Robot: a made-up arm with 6 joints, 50 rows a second.
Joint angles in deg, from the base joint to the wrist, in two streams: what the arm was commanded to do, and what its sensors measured. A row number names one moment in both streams.
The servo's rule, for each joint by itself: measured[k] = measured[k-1] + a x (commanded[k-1-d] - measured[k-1]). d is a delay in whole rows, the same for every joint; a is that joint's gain. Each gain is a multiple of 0.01, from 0.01 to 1. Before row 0 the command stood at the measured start. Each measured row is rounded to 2 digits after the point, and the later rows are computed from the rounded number. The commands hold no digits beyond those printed.
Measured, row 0: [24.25 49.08 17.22 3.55 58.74 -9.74]
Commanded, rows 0 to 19: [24.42 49.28 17.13 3.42 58.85 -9.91]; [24.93 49.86 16.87 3.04 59.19 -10.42]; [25.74 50.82 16.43 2.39 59.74 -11.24]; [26.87 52.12 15.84 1.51 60.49 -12.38]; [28.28 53.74 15.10 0.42 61.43 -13.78]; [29.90 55.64 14.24 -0.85 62.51 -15.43]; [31.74 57.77 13.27 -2.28 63.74 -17.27]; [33.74 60.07 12.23 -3.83 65.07 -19.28]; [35.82 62.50 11.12 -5.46 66.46 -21.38]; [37.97 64.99 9.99 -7.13 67.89 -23.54]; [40.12 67.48 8.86 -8.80 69.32 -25.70]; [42.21 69.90 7.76 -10.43 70.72 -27.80]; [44.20 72.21 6.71 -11.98 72.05 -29.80]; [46.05 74.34 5.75 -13.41 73.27 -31.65]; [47.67 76.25 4.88 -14.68 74.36 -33.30]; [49.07 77.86 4.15 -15.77 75.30 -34.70]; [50.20 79.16 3.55 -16.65 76.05 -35.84]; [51.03 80.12 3.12 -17.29 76.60 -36.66]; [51.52 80.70 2.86 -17.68 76.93 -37.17]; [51.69 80.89 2.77 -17.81 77.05 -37.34]
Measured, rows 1 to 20: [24.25 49.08 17.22 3.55 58.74 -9.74]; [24.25 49.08 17.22 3.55 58.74 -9.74]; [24.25 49.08 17.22 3.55 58.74 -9.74]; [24.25 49.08 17.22 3.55 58.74 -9.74]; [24.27 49.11 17.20 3.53 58.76 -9.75]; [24.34 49.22 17.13 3.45 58.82 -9.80]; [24.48 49.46 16.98 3.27 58.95 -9.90]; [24.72 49.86 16.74 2.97 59.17 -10.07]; [25.08 50.44 16.40 2.54 59.49 -10.33]; [25.56 51.22 15.95 1.96 59.91 -10.69]; [26.18 52.20 15.39 1.24 60.45 -11.15]; [26.94 53.38 14.73 0.38 61.10 -11.72]; [27.83 54.75 13.97 -0.61 61.85 -12.40]; [28.84 56.29 13.13 -1.72 62.70 -13.18]; [29.97 57.97 12.23 -2.92 63.63 -14.06]; [31.19 59.76 11.29 -4.20 64.62 -15.02]; [32.49 61.63 10.33 -5.52 65.66 -16.05]; [33.85 63.54 9.37 -6.86 66.73 -17.14]; [35.23 65.45 8.43 -8.19 67.80 -18.27]; [36.61 67.31 7.53 -9.48 68.85 -19.42]
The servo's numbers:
d 4
a 0.10 0.15 0.21 0.17 0.14 0.07

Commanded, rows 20 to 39: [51.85 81.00 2.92 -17.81 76.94 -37.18]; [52.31 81.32 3.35 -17.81 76.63 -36.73]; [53.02 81.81 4.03 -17.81 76.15 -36.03]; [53.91 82.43 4.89 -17.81 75.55 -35.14]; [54.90 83.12 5.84 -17.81 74.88 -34.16]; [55.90 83.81 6.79 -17.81 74.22 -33.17]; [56.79 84.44 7.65 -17.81 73.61 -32.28]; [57.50 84.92 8.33 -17.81 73.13 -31.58]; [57.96 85.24 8.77 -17.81 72.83 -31.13]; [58.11 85.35 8.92 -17.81 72.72 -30.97]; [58.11 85.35 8.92 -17.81 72.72 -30.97]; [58.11 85.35 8.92 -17.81 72.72 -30.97]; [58.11 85.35 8.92 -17.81 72.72 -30.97]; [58.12 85.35 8.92 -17.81 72.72 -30.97]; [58.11 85.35 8.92 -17.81 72.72 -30.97]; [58.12 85.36 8.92 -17.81 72.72 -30.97]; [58.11 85.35 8.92 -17.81 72.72 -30.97]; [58.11 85.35 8.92 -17.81 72.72 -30.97]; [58.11 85.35 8.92 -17.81 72.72 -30.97]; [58.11 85.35 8.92 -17.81 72.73 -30.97]
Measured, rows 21 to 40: [37.97 69.09 6.69 -10.70 69.86 -20.57]; [39.28 70.74 5.94 -11.82 70.80 -21.70]; [40.50 72.23 5.29 -12.82 71.66 -22.78]; [41.62 73.53 4.76 -13.67 72.41 -23.80]; [42.64 74.65 4.37 -14.37 73.04 -24.74]; [43.61 75.65 4.16 -14.95 73.54 -25.58]; [44.55 76.57 4.13 -15.44 73.91 -26.31]; [45.49 77.45 4.29 -15.84 74.14 -26.93]; [46.43 78.30 4.62 -16.17 74.24 -27.44]; [47.38 79.13 5.08 -16.45 74.24 -27.84]; [48.32 79.93 5.62 -16.68 74.15 -28.15]; [49.24 80.68 6.19 -16.87 74.01 -28.39]; [50.11 81.36 6.73 -17.03 73.84 -28.58]; [50.91 81.96 7.19 -17.16 73.68 -28.75]; [51.63 82.47 7.55 -17.27 73.55 -28.91]; [52.28 82.90 7.84 -17.36 73.43 -29.05]; [52.86 83.27 8.07 -17.44 73.33 -29.18]; [53.39 83.58 8.25 -17.50 73.24 -29.31]; [53.86 83.85 8.39 -17.55 73.17 -29.43]; [54.29 84.08 8.50 -17.59 73.11 -29.54]
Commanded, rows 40 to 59: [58.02 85.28 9.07 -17.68 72.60 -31.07]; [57.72 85.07 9.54 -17.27 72.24 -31.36]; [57.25 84.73 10.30 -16.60 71.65 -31.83]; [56.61 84.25 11.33 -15.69 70.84 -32.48]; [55.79 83.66 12.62 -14.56 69.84 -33.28]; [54.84 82.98 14.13 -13.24 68.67 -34.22]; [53.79 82.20 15.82 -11.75 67.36 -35.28]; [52.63 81.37 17.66 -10.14 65.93 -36.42]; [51.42 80.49 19.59 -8.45 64.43 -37.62]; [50.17 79.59 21.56 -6.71 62.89 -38.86]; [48.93 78.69 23.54 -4.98 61.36 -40.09]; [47.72 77.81 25.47 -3.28 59.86 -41.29]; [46.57 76.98 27.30 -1.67 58.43 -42.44]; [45.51 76.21 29.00 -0.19 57.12 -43.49]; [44.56 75.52 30.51 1.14 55.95 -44.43]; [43.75 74.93 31.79 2.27 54.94 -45.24]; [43.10 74.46 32.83 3.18 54.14 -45.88]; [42.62 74.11 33.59 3.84 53.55 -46.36]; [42.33 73.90 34.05 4.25 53.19 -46.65]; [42.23 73.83 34.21 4.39 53.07 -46.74]
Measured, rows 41 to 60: [54.67 84.27 8.59 -17.63 73.06 -29.64]; [55.01 84.43 8.66 -17.66 73.01 -29.73]; [55.32 84.57 8.71 -17.69 72.97 -29.82]; [55.60 84.69 8.75 -17.71 72.94 -29.90]; [55.84 84.78 8.82 -17.70 72.89 -29.98]; [56.03 84.82 8.97 -17.63 72.80 -30.08]; [56.15 84.81 9.25 -17.45 72.64 -30.20]; [56.20 84.73 9.69 -17.15 72.39 -30.36]; [56.16 84.57 10.31 -16.71 72.03 -30.56]; [56.03 84.33 11.11 -16.12 71.56 -30.82]; [55.81 84.01 12.10 -15.38 70.97 -31.13]; [55.49 83.61 13.27 -14.49 70.26 -31.50]; [55.08 83.14 14.60 -13.46 69.44 -31.93]; [54.59 82.61 16.06 -12.31 68.52 -32.42]; [54.02 82.02 17.63 -11.06 67.52 -32.96]; [53.39 81.39 19.28 -9.74 66.45 -33.54]; [52.71 80.73 20.96 -8.37 65.33 -34.16]; [51.99 80.05 22.65 -6.98 64.18 -34.81]; [51.25 79.37 24.30 -5.60 63.03 -35.48]; [50.50 78.70 25.87 -4.26 61.90 -36.16]
